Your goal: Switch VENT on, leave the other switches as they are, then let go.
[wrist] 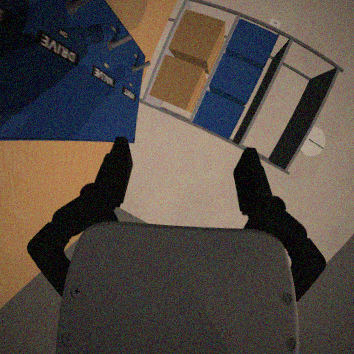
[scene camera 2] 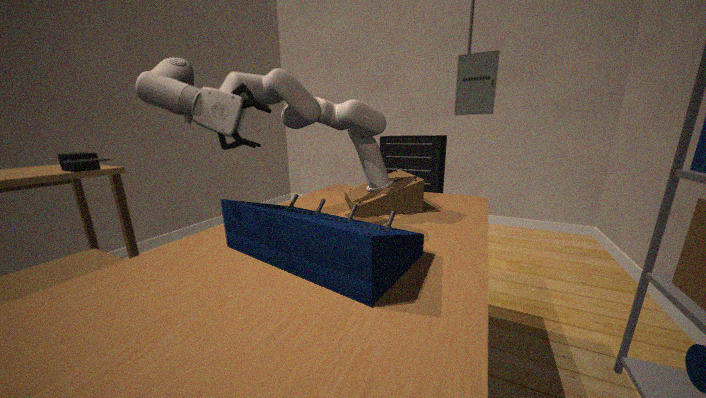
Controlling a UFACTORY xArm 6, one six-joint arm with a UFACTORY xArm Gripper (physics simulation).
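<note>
A blue switch box stands on the wooden table, with several thin grey levers on top. In the wrist view, the VENT label is at the box's upper right end, by a lever. The VALVE label and DRIVE label follow to its left. The levers' on or off positions cannot be told. Labels do not show in the scene view. My gripper is open and empty, high above the box's far side and touching no lever.
The robot's wooden base block stands at the table's back. A black cabinet is behind it. A metal shelf rack stands to the right, with brown boxes and blue boxes. A side table at the left holds a dark object.
</note>
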